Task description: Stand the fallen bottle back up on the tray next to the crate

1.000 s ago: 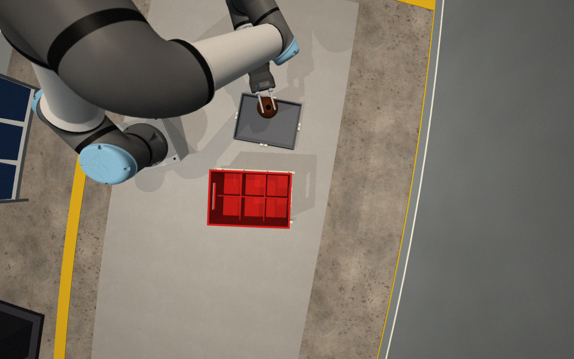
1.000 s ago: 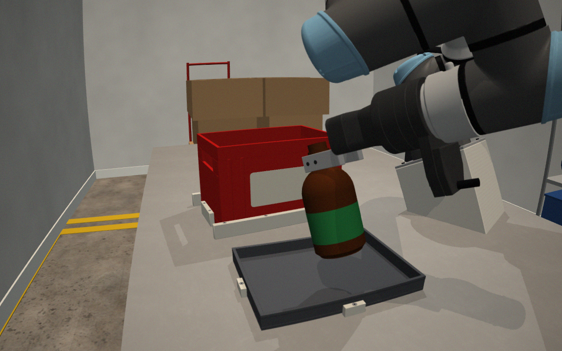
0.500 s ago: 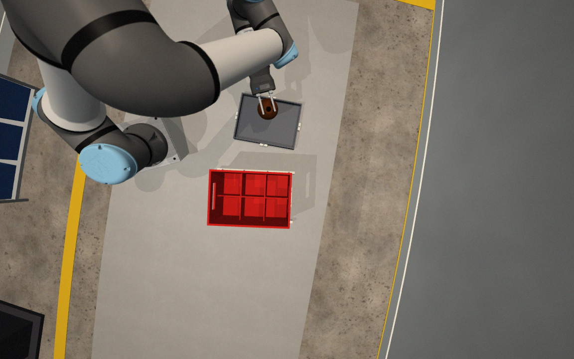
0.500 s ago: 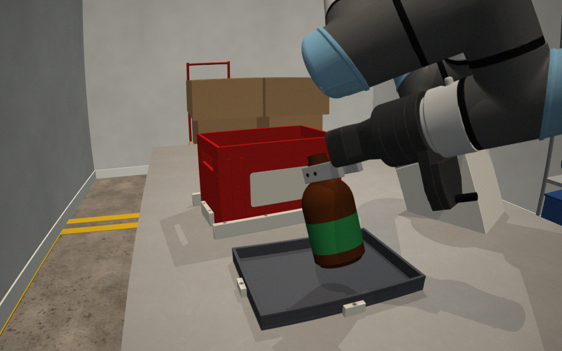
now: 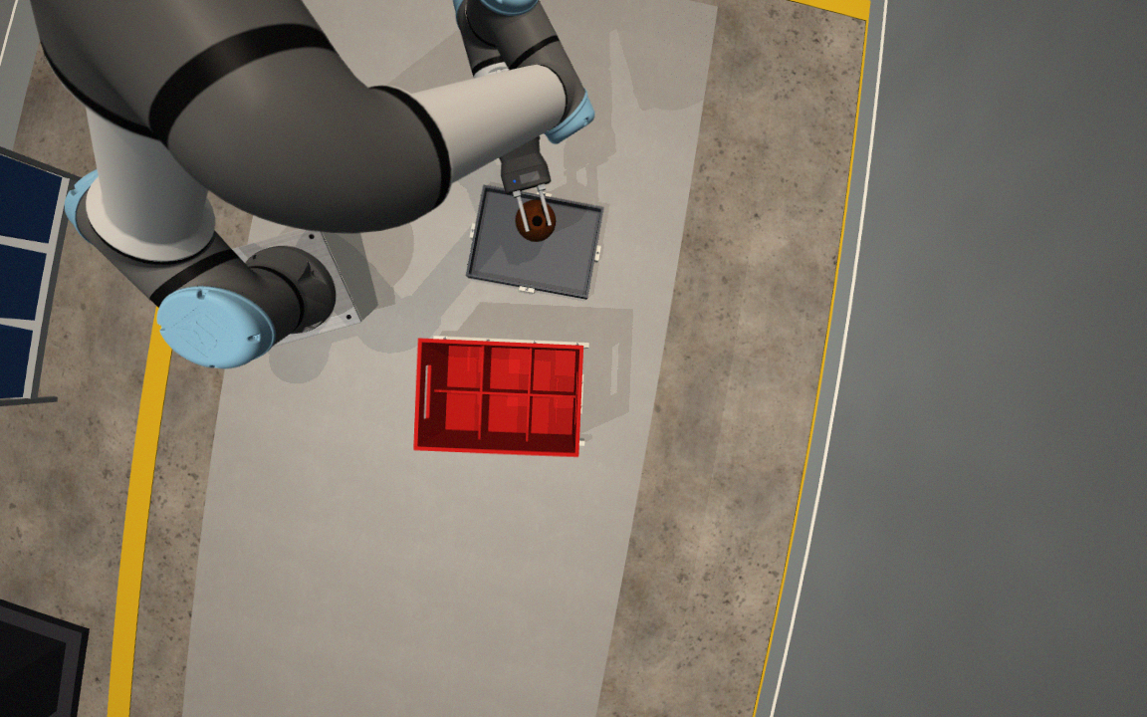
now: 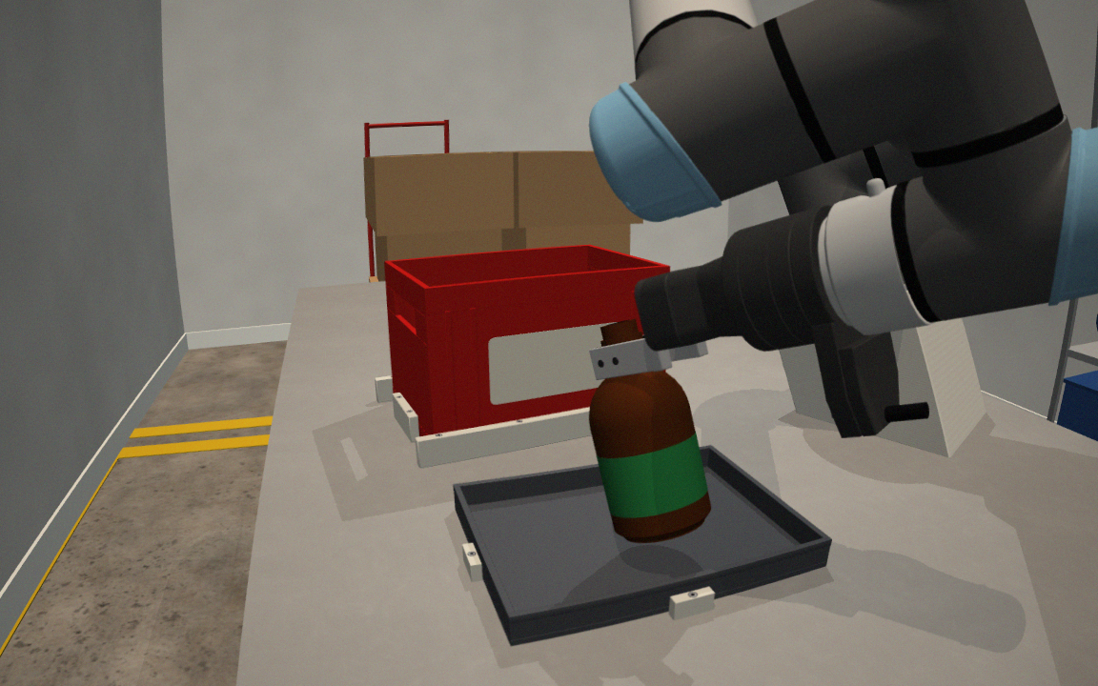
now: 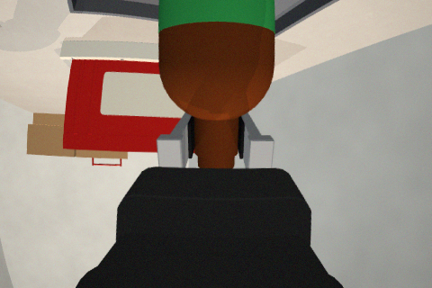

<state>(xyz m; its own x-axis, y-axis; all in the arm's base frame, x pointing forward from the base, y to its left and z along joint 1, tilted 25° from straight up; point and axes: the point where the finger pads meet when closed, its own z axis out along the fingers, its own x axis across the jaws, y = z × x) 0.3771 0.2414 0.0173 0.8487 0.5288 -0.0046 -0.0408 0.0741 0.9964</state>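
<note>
My gripper is now 5 cm above the bottle, 1 cm to the right of it and 1 cm past it. The rest, counted from my hand: red crate: 31 cm to the right, 7 cm below, 2 cm ahead; then dark grey tray: 14 cm below, 1 cm behind.
</note>
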